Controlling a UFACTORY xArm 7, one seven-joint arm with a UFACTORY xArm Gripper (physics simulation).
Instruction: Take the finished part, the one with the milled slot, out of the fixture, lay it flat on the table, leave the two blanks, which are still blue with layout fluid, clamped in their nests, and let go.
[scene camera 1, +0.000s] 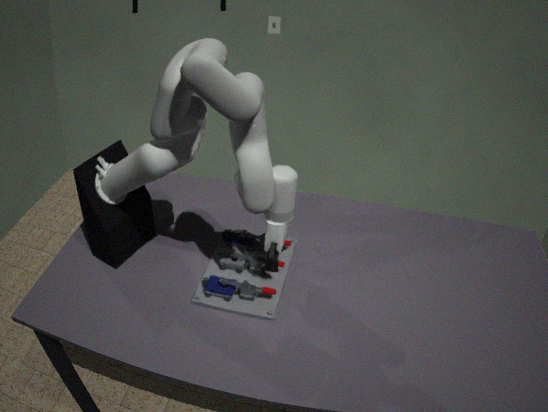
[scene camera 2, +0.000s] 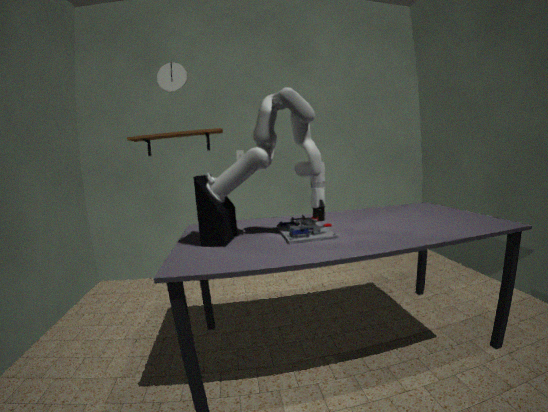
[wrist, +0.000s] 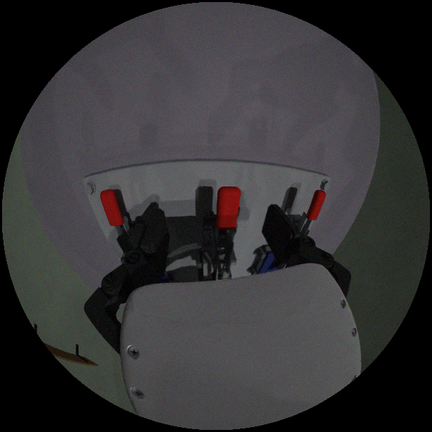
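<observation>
The grey fixture plate lies on the table and carries three nests with toggle clamps. A blue blank sits in the front nest under its clamp arm. The other blue blank sits in the rear nest, in shadow. The grey part is in the middle nest; its slot cannot be made out. The middle clamp's red handle lies between the fingers' sides in the wrist view. My gripper is open and empty, low over the middle clamp.
The front clamp's red handle and the rear clamp's red handle flank the middle one. The black arm pedestal stands at the left of the purple-grey table.
</observation>
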